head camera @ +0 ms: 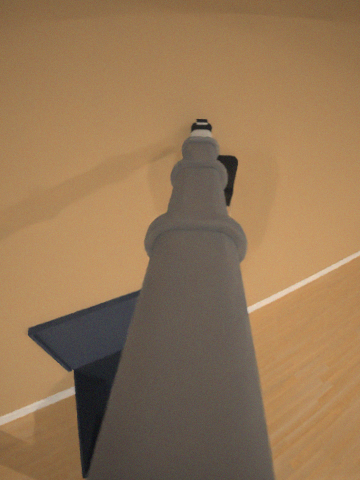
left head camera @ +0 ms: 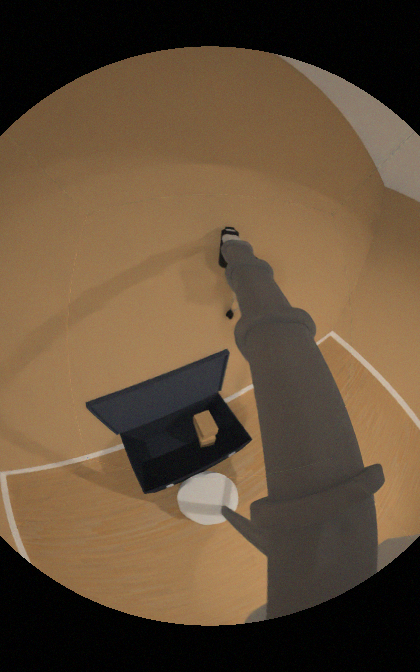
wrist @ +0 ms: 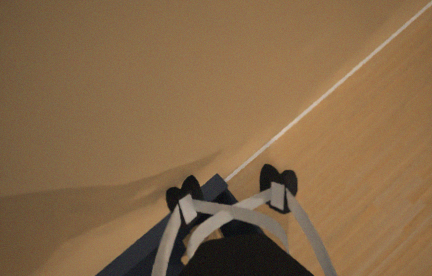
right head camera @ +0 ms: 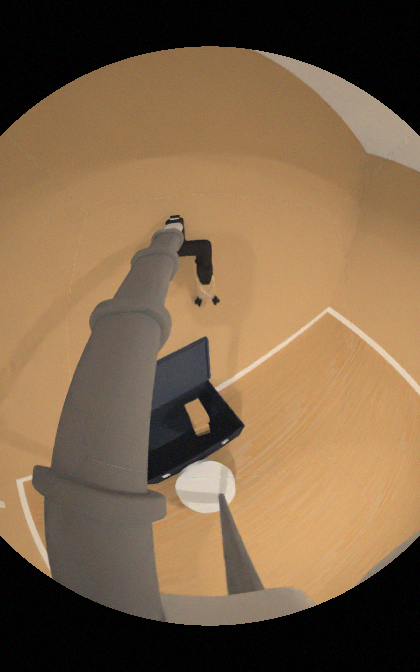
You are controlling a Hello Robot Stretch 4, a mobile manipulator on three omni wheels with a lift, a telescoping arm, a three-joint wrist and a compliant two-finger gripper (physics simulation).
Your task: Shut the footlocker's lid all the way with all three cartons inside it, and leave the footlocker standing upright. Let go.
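The dark blue footlocker stands upright on the floor. Its lid is raised wide open at the back. A tan carton lies inside toward the right end, with another tan piece showing at its near end; I cannot tell the three cartons apart. My gripper is open and empty, behind and above the lid's right corner. In the left head view the arm hides most of it.
My telescoping arm reaches out past the footlocker's right side and covers part of it in the head view. A round white disc is in front of the footlocker. White lines mark the wooden floor's border.
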